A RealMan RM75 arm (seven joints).
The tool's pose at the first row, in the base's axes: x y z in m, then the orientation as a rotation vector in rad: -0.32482 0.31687 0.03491 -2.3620 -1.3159 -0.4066
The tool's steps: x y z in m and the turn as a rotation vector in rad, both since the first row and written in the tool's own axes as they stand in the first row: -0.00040 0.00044 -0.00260 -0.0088 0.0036 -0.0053; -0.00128 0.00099 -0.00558 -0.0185 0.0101 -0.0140; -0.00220 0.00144 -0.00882 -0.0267 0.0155 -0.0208; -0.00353 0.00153 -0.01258 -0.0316 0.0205 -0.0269; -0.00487 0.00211 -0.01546 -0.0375 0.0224 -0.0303; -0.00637 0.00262 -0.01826 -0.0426 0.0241 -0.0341; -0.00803 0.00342 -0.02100 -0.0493 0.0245 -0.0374; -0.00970 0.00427 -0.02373 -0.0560 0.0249 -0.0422; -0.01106 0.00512 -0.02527 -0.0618 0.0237 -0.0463
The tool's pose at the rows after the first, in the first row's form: -0.32479 0.31512 0.03692 -2.3644 -1.3216 -0.4189; -0.32494 0.31278 0.03903 -2.3640 -1.3303 -0.4361; -0.32521 0.31033 0.04138 -2.3640 -1.3370 -0.4505; -0.32602 0.30751 0.04407 -2.3618 -1.3427 -0.4617; -0.32637 0.30486 0.04589 -2.3636 -1.3466 -0.4694; -0.32686 0.30217 0.04758 -2.3646 -1.3509 -0.4763; -0.32718 0.29925 0.04909 -2.3678 -1.3554 -0.4829; -0.32746 0.29630 0.05058 -2.3701 -1.3618 -0.4900; -0.32752 0.29416 0.05116 -2.3730 -1.3680 -0.4944
